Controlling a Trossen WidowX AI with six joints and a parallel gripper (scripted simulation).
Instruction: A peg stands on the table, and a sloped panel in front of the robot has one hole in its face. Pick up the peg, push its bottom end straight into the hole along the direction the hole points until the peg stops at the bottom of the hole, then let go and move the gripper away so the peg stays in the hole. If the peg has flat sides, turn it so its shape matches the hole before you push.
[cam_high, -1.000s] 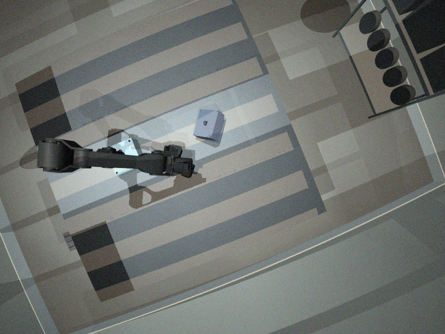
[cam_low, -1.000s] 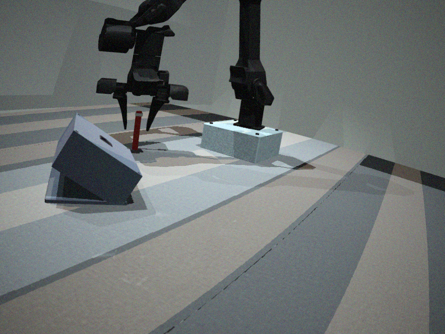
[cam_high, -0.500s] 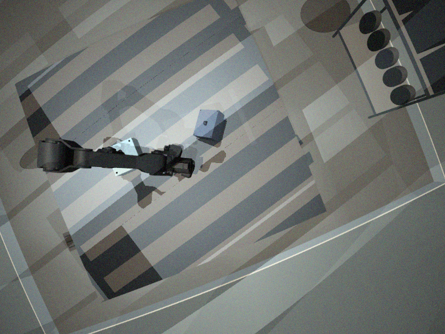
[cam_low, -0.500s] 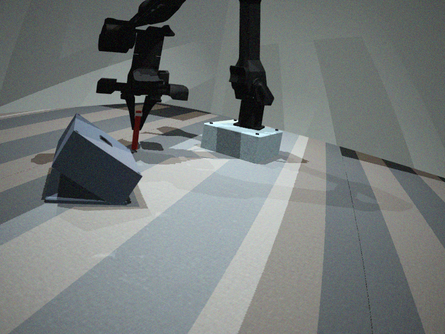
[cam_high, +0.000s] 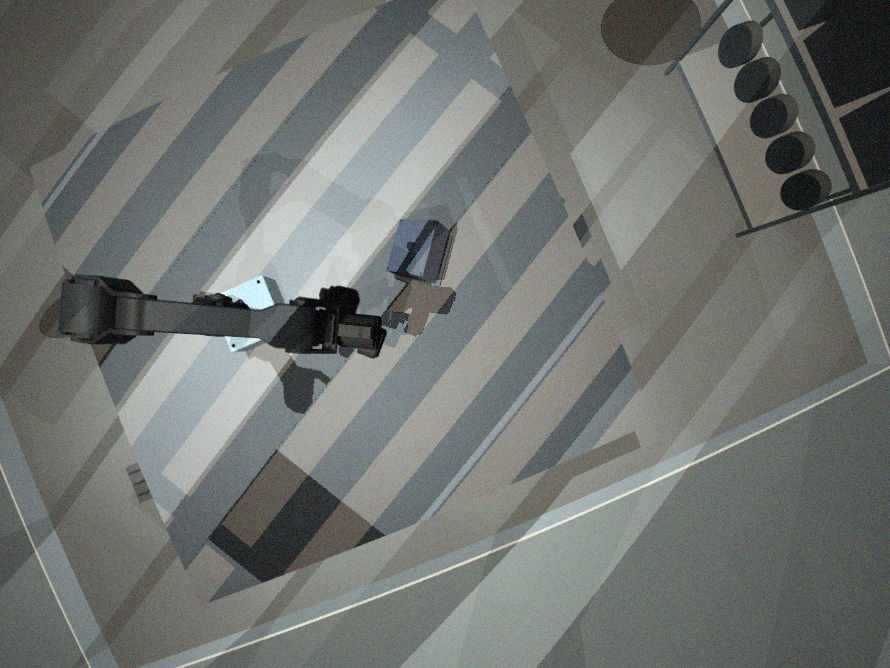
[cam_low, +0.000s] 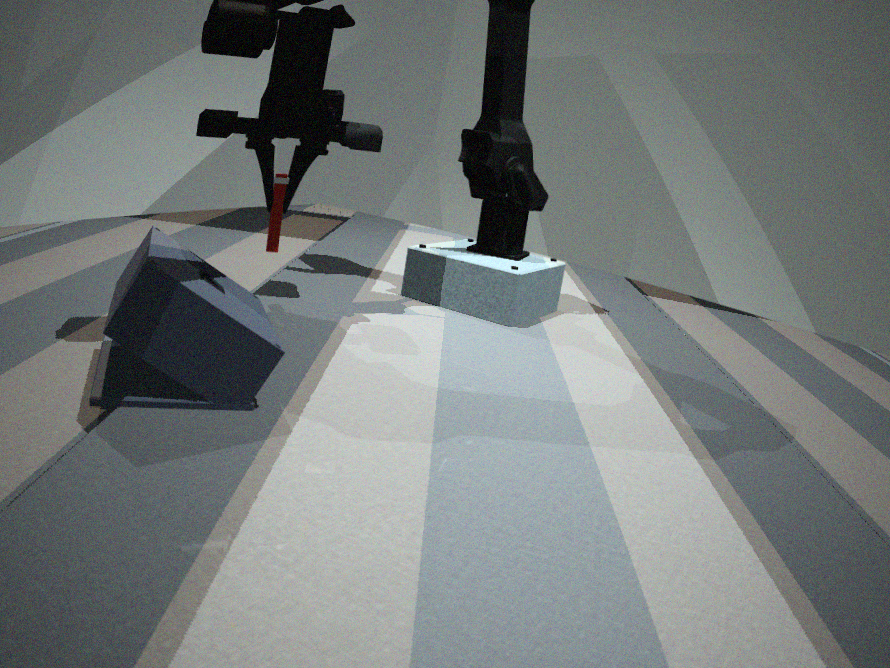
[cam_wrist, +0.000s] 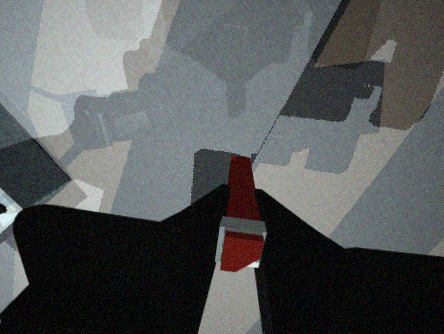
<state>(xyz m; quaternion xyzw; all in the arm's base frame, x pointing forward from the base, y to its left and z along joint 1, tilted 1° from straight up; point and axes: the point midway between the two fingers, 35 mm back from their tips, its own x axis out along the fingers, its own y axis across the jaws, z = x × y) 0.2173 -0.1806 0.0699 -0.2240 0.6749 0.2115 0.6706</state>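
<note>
The sloped panel lies 23 cm ahead of my gripper tip, 8 cm to the left of it and 5 cm below it. Round my gripper tip: red peg (2 cm above).
</note>
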